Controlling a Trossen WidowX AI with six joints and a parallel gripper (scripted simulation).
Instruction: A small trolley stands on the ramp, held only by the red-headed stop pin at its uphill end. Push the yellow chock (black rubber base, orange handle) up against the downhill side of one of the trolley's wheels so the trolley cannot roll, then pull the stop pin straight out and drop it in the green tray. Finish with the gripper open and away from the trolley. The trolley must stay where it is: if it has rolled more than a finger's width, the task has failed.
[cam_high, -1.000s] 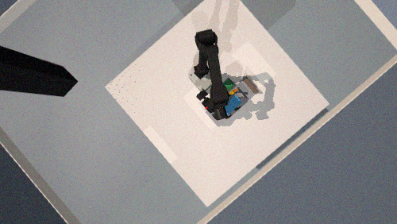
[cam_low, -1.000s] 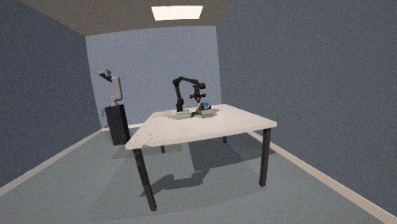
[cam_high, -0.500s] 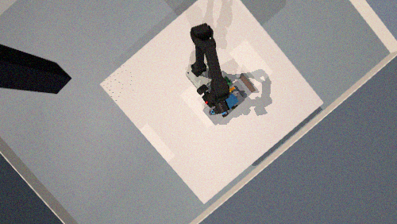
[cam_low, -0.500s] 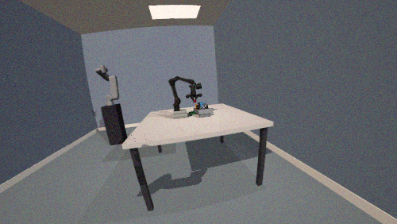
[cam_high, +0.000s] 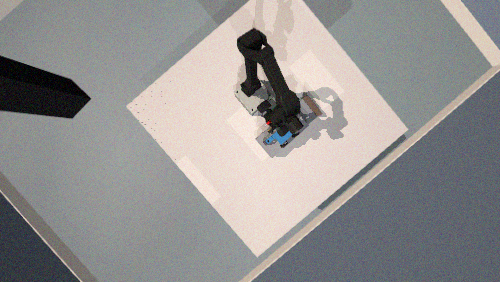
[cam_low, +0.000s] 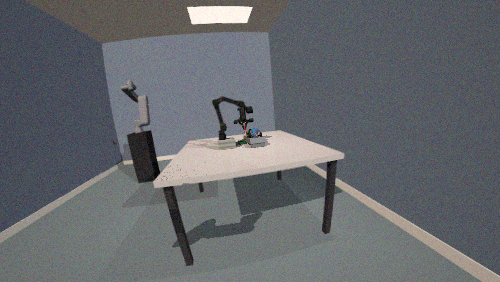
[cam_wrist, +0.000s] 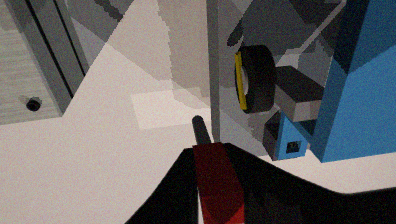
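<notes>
My gripper tip is now 17 cm above the green tray, 16 cm to the right of it and 1 cm past it. Also, from my gripper tip: grey ramp: 12 cm below, 10 cm ahead, 4 cm to the left; red-headed stop pin: right at my gripper tip; blue trolley: 10 cm ahead, 5 cm below, 4 cm to the left.
</notes>
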